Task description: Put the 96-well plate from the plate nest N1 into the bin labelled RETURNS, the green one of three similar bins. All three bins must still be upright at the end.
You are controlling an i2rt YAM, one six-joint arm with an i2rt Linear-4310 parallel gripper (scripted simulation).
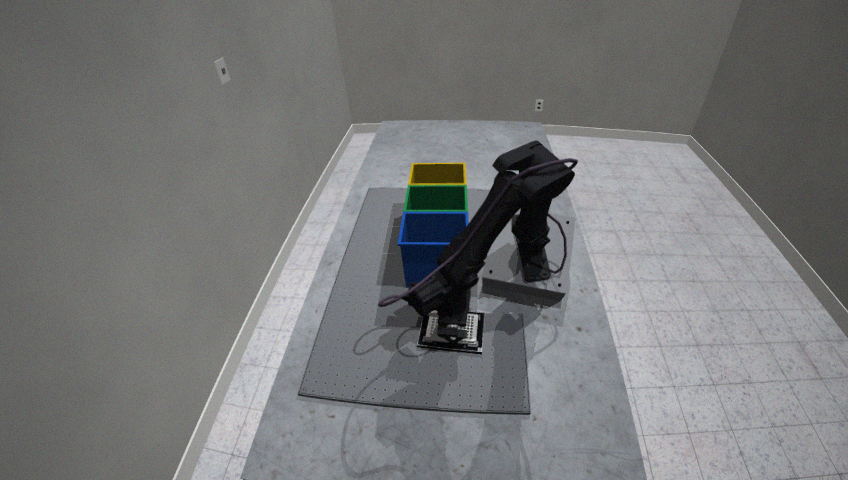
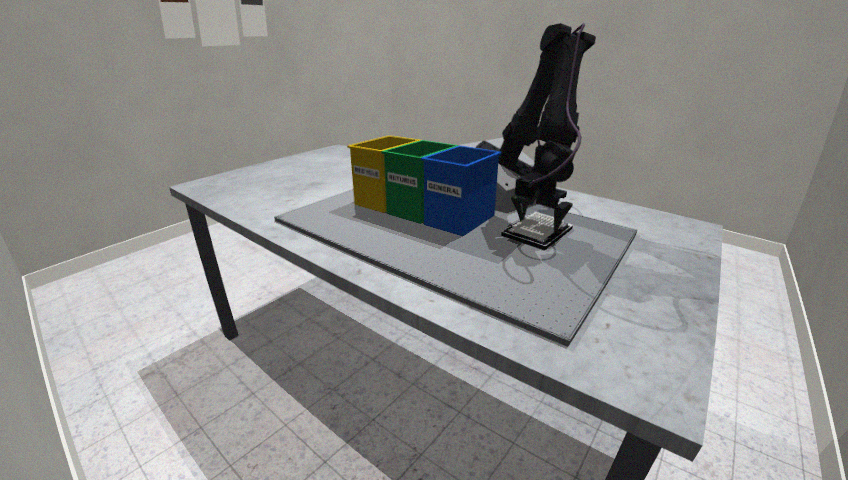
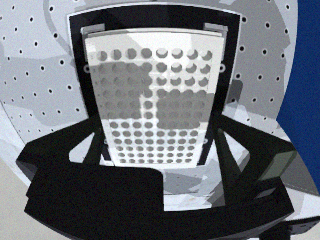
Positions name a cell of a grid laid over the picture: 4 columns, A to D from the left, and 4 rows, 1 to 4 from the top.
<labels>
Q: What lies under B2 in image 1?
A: A green returns bin.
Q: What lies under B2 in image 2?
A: A green returns bin.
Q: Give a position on a white 96-well plate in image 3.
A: B3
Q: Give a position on a white 96-well plate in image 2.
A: At C2
</labels>
